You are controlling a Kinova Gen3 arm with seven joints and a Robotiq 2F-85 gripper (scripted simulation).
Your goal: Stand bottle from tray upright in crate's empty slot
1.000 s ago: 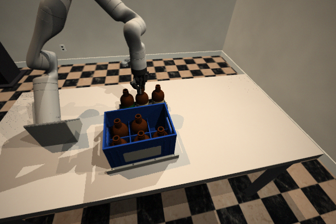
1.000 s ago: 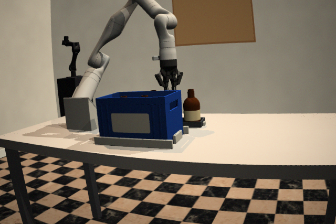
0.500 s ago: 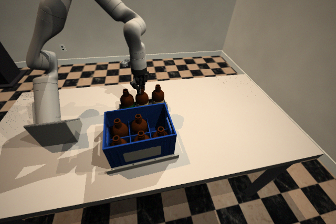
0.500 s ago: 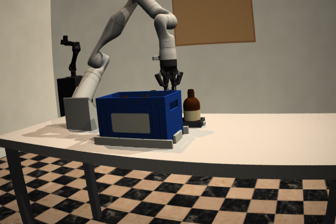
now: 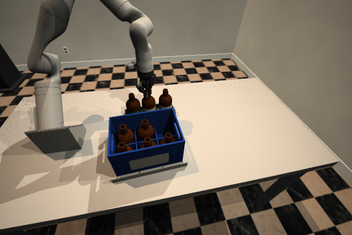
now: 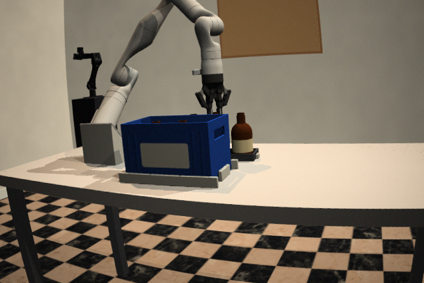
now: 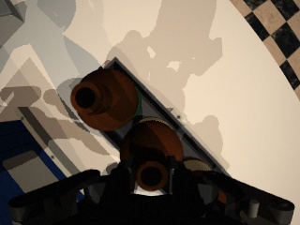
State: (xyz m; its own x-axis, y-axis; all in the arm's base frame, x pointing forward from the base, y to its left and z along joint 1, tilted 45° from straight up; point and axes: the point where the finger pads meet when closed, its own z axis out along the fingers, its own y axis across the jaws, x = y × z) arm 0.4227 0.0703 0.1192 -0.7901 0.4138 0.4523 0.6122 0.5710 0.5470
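The dark tray lies 150 mm below my hand. Also, from my hand: crate 20 mm behind, 240 mm to the right, 70 mm below.
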